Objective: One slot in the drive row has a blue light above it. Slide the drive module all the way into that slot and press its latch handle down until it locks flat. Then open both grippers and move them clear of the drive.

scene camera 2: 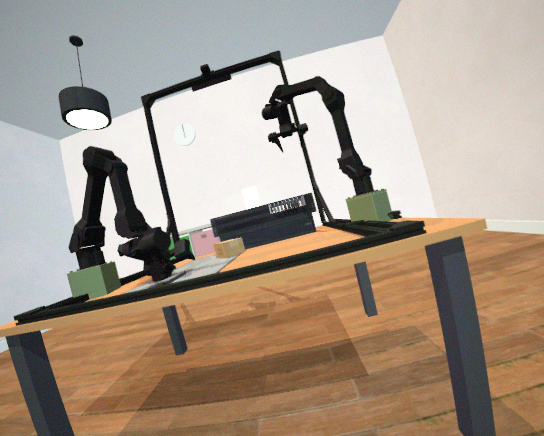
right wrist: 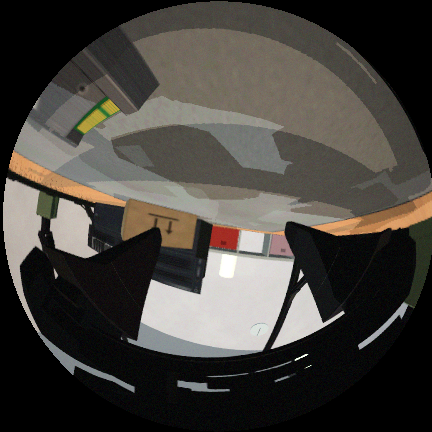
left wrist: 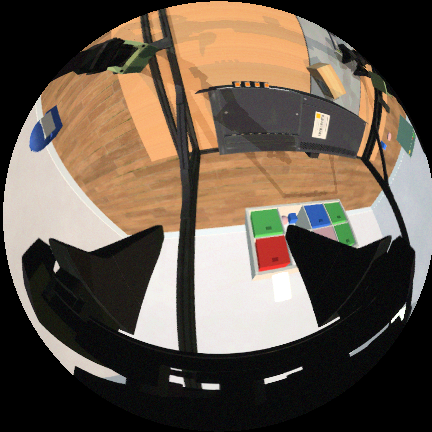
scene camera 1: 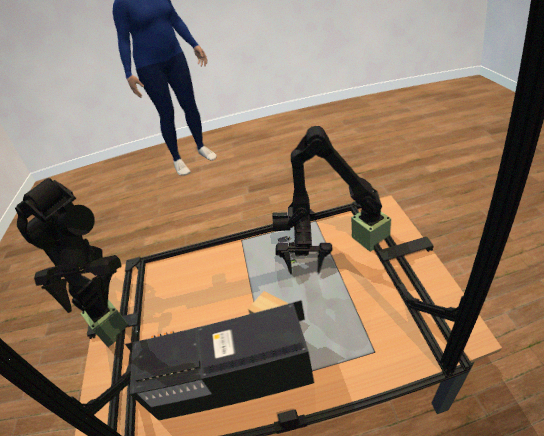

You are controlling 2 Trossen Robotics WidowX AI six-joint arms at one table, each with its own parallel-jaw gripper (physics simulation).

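Frame: origin at the left arm's base, x ahead, y left, z up, level; metres.
Where they show: left gripper, between the fingertips: (scene camera 2: pixel 292 150) (left wrist: pixel 226 231) (scene camera 1: pixel 87 309); right gripper, between the fingertips: (scene camera 2: pixel 185 263) (right wrist: pixel 224 231) (scene camera 1: pixel 304 274); left arm's base, origin of its link: (scene camera 2: pixel 365 193) (right wrist: pixel 45 215) (scene camera 1: pixel 98 311); right arm's base, origin of its link: (scene camera 2: pixel 92 266) (scene camera 1: pixel 371 217).
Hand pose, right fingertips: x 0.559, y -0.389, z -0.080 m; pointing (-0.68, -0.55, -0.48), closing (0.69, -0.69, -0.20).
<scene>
Each offset is from my right fingertips to the centre of the thing. "spot": to the spot under its first point. Level surfaces: height alone.
The grey drive module (right wrist: pixel 55 119), with a yellow-green connector end, lies on the grey mat {dz -0.024 m} (scene camera 1: pixel 332 320) (right wrist: pixel 300 100), at the upper left of the right wrist view. Its latch handle is not clear. My right gripper (scene camera 1: pixel 305 272) (right wrist: pixel 224 231) is open and empty, low over the mat; it hides most of the module in scene camera 1. The dark drive chassis {dx -0.406, dy -0.062, dz +0.061 m} (scene camera 1: pixel 260 345) (scene camera 2: pixel 265 227) (left wrist: pixel 255 115) (right wrist: pixel 180 275) stands across the table. Orange tabs {spot: dx -0.469, dy +0.079, dz +0.129 m} (left wrist: pixel 252 85) show along its slotted side. No blue light can be made out. My left gripper (scene camera 1: pixel 87 308) (left wrist: pixel 226 231) is open and empty, high above the table's left side in scene camera 1.
A cardboard box {dx -0.182, dy -0.024, dz +0.006 m} (scene camera 1: pixel 267 302) (scene camera 2: pixel 230 247) (left wrist: pixel 326 80) (right wrist: pixel 160 222) sits beside the chassis, partly on the mat. Black frame rails edge the table, and upright posts rise beyond the chassis. A person (scene camera 1: pixel 155 45) stands behind the table in scene camera 1.
</scene>
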